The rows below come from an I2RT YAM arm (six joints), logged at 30 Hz.
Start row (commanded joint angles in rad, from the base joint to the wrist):
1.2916, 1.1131, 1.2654, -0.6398, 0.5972, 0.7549
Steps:
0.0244, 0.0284, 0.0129, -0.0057, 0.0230, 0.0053
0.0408, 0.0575, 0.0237, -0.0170, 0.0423, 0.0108
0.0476, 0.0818, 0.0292, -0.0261, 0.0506, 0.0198
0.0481, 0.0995, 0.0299, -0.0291, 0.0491, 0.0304
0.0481, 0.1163, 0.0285, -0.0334, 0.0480, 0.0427
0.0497, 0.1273, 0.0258, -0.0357, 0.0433, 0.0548
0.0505, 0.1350, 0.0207, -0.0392, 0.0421, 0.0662
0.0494, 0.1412, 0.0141, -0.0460, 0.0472, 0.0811
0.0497, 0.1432, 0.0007, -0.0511, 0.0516, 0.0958
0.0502, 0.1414, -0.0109, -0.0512, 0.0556, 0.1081
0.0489, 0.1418, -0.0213, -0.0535, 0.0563, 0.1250
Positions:
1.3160, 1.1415, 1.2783, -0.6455, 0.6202, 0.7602
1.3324, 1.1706, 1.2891, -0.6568, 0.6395, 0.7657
1.3392, 1.1949, 1.2946, -0.6659, 0.6478, 0.7747
1.3397, 1.2126, 1.2953, -0.6689, 0.6463, 0.7853
1.3397, 1.2294, 1.2939, -0.6732, 0.6452, 0.7976
1.3413, 1.2404, 1.2912, -0.6755, 0.6405, 0.8097
1.3421, 1.2481, 1.2861, -0.6790, 0.6393, 0.8211
1.3410, 1.2543, 1.2795, -0.6858, 0.6444, 0.8360
1.3413, 1.2563, 1.2661, -0.6909, 0.6488, 0.8507
1.3418, 1.2545, 1.2545, -0.6910, 0.6528, 0.8630
1.3405, 1.2549, 1.2441, -0.6933, 0.6535, 0.8799

